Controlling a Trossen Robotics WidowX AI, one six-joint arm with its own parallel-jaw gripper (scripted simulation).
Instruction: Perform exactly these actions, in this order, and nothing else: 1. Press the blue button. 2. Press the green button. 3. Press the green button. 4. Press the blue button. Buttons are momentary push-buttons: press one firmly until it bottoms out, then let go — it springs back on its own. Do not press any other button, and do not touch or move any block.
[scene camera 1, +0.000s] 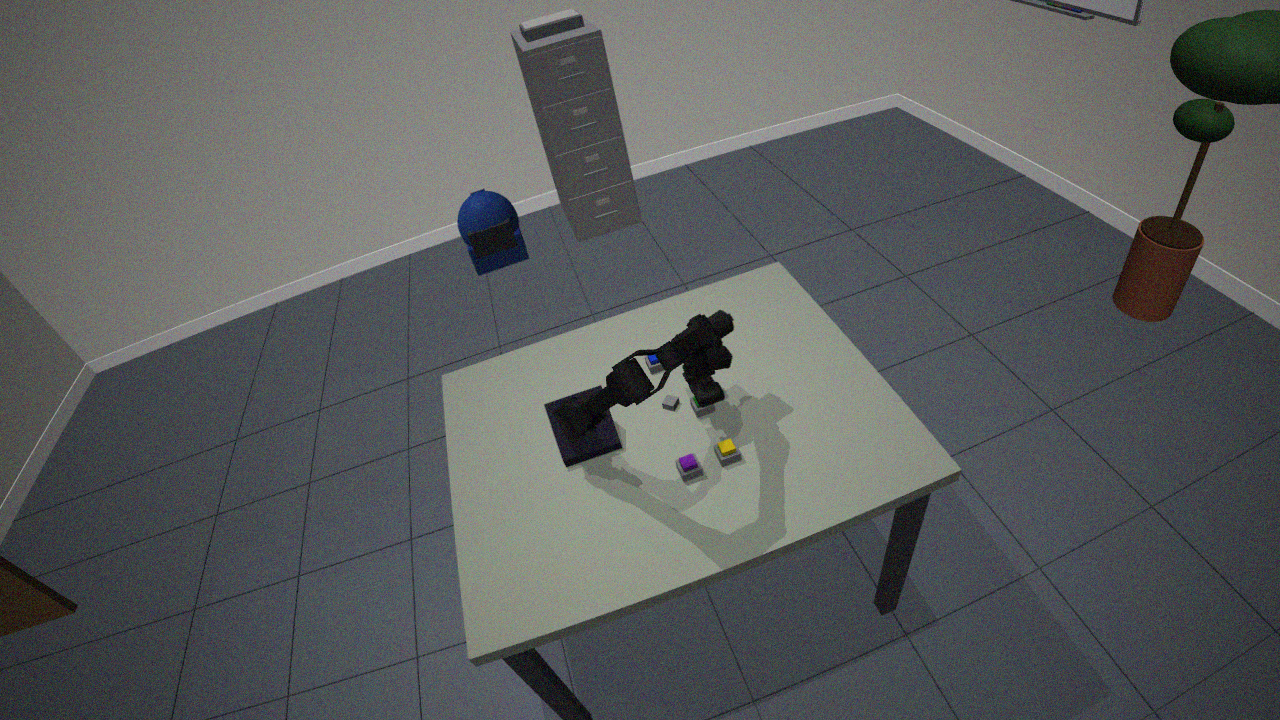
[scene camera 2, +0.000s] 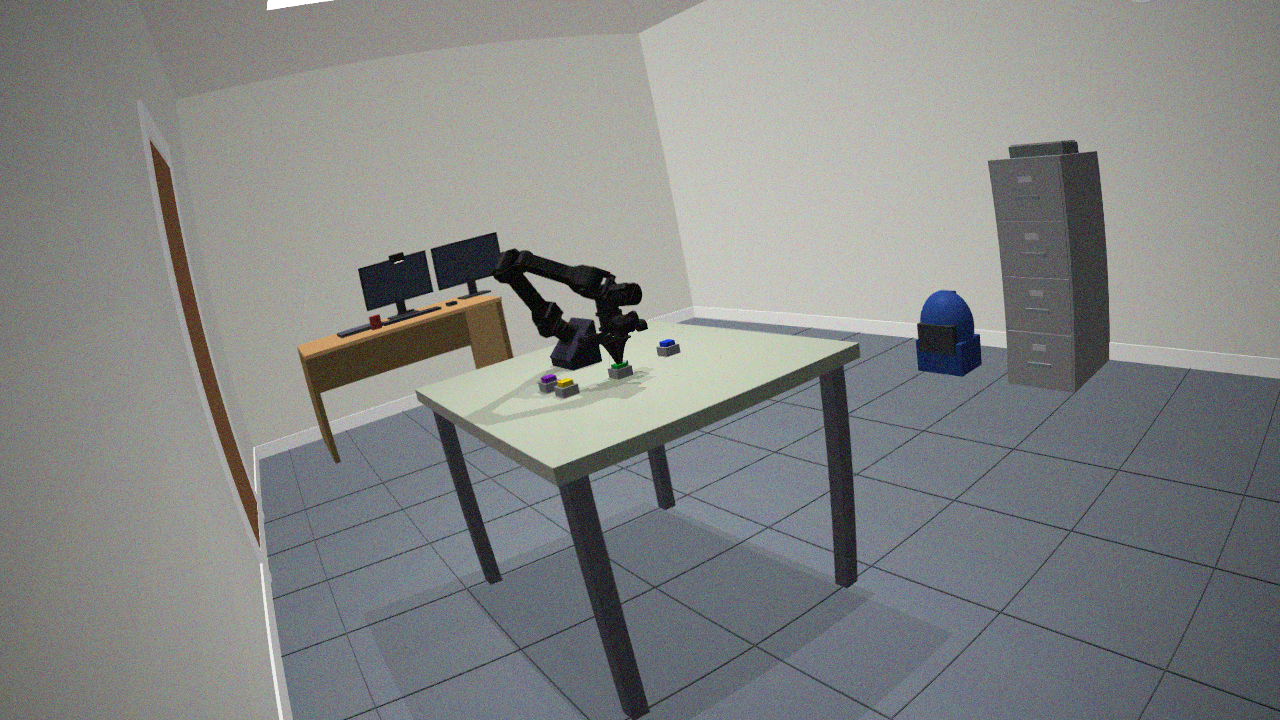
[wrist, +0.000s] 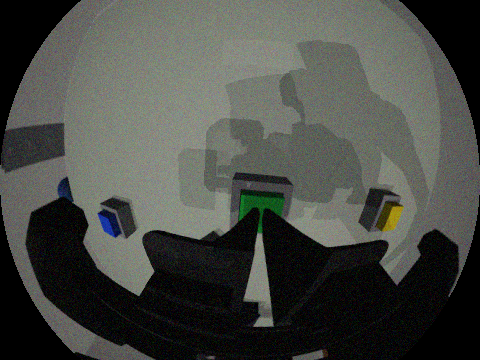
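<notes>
I can see my gripper at (scene camera 2: 619, 363), at (scene camera 1: 702, 398) and also at (wrist: 260, 213). A green button (wrist: 249, 199) is in view as well.
</notes>
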